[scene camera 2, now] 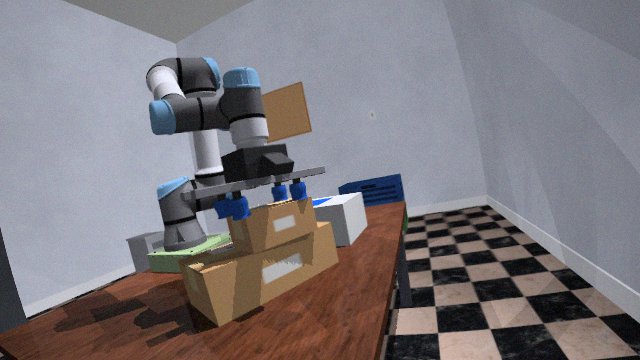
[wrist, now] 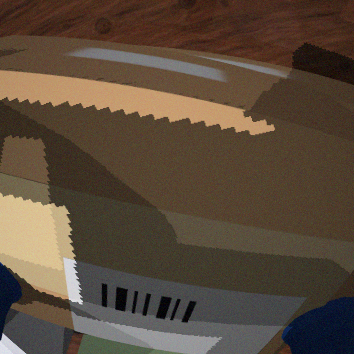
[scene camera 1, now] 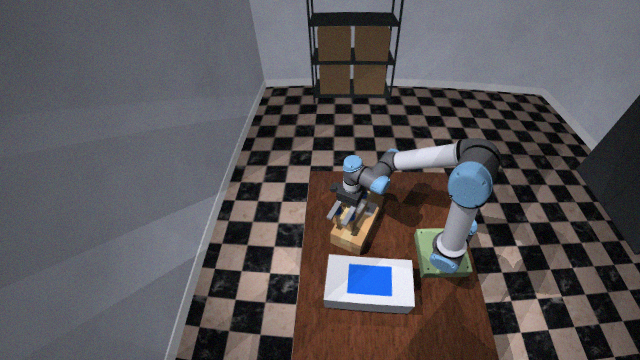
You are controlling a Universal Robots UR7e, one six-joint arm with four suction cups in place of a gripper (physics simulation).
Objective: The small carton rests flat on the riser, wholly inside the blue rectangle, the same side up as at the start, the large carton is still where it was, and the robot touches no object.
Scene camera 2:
my suction head: 238, 209
white riser: 346, 213
small carton: 270, 224
large carton: 223, 283
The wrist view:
my suction head: 322, 322
small carton: 158, 195
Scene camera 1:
large carton: 354, 241
